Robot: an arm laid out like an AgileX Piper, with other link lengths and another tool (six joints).
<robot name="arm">
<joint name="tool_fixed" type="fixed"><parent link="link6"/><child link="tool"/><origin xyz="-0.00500 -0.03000 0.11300" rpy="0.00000 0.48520 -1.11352"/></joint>
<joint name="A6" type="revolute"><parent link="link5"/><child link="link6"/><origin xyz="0.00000 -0.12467 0.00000" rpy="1.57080 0.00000 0.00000"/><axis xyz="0 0 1"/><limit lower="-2.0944" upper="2.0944"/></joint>
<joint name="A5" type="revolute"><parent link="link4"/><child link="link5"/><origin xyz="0.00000 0.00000 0.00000" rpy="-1.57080 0.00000 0.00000"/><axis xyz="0 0 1"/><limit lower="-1.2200" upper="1.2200"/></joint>
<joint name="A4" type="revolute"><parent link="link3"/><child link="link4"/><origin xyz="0.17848 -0.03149 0.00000" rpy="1.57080 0.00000 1.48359"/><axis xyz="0 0 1"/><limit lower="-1.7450" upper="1.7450"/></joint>
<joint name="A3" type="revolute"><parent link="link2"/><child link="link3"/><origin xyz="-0.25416 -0.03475 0.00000" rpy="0.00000 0.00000 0.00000"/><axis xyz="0 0 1"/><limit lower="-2.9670" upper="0.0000"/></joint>
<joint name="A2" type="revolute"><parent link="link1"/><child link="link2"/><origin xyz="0.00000 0.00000 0.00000" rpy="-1.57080 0.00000 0.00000"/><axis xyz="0 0 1"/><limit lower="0.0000" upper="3.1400"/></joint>
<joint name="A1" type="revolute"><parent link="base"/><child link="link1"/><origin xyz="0.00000 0.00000 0.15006" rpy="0.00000 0.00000 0.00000"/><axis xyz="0 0 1"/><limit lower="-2.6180" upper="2.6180"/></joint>
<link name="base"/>
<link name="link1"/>
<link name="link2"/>
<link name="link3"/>
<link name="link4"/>
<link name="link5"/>
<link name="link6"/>
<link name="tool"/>
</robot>
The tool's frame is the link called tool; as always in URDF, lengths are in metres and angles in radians.
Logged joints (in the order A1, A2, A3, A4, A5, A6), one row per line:
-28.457 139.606 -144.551 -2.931 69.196 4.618
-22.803 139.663 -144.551 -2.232 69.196 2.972
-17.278 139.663 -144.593 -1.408 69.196 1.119
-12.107 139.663 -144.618 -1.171 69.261 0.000
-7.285 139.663 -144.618 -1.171 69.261 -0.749
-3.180 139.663 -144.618 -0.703 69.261 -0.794
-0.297 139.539 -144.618 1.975 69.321 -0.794
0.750 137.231 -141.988 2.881 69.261 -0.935
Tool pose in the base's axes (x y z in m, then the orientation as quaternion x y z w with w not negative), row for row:
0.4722 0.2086 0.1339 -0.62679 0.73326 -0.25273 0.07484
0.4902 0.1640 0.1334 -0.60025 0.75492 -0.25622 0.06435
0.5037 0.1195 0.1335 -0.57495 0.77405 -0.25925 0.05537
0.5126 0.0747 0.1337 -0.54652 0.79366 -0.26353 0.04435
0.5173 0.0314 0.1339 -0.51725 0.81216 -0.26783 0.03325
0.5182 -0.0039 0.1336 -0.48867 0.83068 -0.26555 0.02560
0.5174 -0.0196 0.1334 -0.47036 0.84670 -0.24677 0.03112
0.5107 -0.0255 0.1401 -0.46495 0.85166 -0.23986 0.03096
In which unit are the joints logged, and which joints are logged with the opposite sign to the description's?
The joints are logged in degrees. Opposite sign: A1.
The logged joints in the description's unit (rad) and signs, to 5 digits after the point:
0.49667 2.43658 -2.52289 -0.05116 1.20770 0.08060
0.39799 2.43758 -2.52289 -0.03896 1.20770 0.05187
0.30156 2.43758 -2.52362 -0.02457 1.20770 0.01953
0.21131 2.43758 -2.52406 -0.02044 1.20883 0.00000
0.12715 2.43758 -2.52406 -0.02044 1.20883 -0.01307
0.05550 2.43758 -2.52406 -0.01227 1.20883 -0.01386
0.00518 2.43541 -2.52406 0.03447 1.20988 -0.01386
-0.01309 2.39513 -2.47816 0.05028 1.20883 -0.01632

